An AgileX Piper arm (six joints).
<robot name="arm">
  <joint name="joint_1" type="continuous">
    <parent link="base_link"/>
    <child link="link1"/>
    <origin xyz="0 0 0.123"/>
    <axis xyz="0 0 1"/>
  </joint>
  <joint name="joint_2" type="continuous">
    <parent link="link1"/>
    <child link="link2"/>
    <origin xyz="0 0 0" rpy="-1.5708 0 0"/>
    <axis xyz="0 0 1"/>
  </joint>
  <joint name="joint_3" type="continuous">
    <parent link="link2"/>
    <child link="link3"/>
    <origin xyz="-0.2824 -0.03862 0"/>
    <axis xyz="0 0 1"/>
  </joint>
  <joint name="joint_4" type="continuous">
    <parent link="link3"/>
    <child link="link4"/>
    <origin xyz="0.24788 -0.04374 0" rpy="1.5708 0 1.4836"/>
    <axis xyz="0 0 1"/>
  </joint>
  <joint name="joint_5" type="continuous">
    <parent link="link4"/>
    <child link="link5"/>
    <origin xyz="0 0 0" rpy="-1.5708 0 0"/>
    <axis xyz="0 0 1"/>
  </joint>
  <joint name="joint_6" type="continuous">
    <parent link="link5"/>
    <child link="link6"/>
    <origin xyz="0 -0.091 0" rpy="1.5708 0 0"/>
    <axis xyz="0 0 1"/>
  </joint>
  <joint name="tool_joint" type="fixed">
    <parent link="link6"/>
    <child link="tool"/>
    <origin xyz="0 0 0"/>
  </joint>
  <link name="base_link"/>
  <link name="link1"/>
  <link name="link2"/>
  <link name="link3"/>
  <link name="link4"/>
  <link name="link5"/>
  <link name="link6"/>
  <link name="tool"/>
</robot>
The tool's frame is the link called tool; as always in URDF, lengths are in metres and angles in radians. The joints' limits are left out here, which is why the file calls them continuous.
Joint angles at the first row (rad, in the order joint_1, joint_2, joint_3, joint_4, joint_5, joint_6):
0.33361, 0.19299, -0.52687, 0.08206, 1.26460, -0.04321
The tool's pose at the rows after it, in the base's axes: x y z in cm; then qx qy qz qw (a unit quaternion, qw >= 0):
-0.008 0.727 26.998 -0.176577 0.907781 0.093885 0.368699
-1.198 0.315 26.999 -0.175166 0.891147 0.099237 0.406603
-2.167 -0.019 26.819 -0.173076 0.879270 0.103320 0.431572
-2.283 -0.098 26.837 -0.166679 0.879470 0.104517 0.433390
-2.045 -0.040 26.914 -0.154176 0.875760 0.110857 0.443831
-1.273 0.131 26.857 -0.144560 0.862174 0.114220 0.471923
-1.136 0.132 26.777 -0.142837 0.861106 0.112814 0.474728
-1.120 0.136 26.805 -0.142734 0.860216 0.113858 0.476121
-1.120 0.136 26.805 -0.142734 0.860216 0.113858 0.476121
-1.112 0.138 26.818 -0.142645 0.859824 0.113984 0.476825
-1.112 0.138 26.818 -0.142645 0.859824 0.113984 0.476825
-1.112 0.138 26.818 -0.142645 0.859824 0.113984 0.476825
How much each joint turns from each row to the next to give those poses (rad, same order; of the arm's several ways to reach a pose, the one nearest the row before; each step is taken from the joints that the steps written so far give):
-0.00002, -0.05378, -0.00002, -0.00262, 0.00429, -0.00002
0.00001, -0.08380, -0.00175, -0.00001, 0.00202, 0.00001
0.00004, -0.06642, 0.00028, -0.00003, 0.00993, 0.00298
0.00000, -0.00629, -0.00230, -0.00430, 0.00368, 0.01384
-0.00004, 0.00000, 0.00605, -0.00193, -0.03238, 0.02419
-0.00003, -0.00002, 0.02805, -0.00833, -0.09237, 0.01057
0.00002, 0.00001, 0.00629, -0.00495, -0.01208, 0.00235
0.00159, -0.00002, 0.00001, 0.00012, -0.00365, 0.00138
0.00000, 0.00000, 0.00000, 0.00000, 0.00000, 0.00000
0.00004, 0.00002, 0.00000, -0.00004, -0.00167, 0.00004
0.00000, 0.00000, 0.00000, 0.00000, 0.00000, 0.00000
0.00000, 0.00000, 0.00000, 0.00000, 0.00000, 0.00000

